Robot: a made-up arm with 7 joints.
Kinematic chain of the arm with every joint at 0, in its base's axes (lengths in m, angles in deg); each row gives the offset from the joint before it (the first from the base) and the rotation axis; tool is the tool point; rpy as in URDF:
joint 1: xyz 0 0 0.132 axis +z
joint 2: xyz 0 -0.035 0.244 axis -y
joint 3: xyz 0 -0.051 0.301 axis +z
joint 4: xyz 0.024 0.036 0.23 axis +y
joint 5: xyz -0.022 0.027 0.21 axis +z
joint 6: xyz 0 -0.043 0.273 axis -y
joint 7: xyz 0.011 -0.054 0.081 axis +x
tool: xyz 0 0 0 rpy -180 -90 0
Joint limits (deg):
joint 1: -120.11..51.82
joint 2: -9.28..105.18
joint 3: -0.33..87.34
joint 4: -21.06..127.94
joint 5: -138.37..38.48
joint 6: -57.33..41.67
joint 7: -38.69..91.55
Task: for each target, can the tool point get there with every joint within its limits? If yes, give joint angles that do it. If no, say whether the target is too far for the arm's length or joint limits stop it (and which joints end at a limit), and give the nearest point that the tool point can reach.
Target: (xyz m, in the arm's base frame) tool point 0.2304 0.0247 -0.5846
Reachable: no: joint limits stop it (at a limit: joint 2, joint 3, joint 4, joint 5, joint 6) | nearest point 0.4501 0.0483 0.1769 | short by 0.793 m
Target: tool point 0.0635 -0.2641 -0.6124
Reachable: no: joint limits stop it (at a limit: joint 1, joint 2, joint 4, joint 5, joint 6) | nearest point -0.4243 -0.7474 -0.1693 | short by 0.817 m
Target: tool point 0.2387 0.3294 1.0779
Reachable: yes | joints -62.09 46.65 42.13 94.31 -115.02 -15.49 51.49
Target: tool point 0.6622 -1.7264 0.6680
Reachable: no: too far | nearest point 0.2447 -0.6379 0.8210 | short by 1.176 m
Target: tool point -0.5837 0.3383 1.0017
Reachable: yes | joints 8.02 55.31 57.12 74.40 -111.04 5.14 4.38
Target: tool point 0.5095 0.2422 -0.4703
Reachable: no: joint limits stop it (at a limit: joint 1, joint 2, joint 3, joint 5, joint 6) | nearest point 0.7350 0.3529 0.0473 | short by 0.575 m
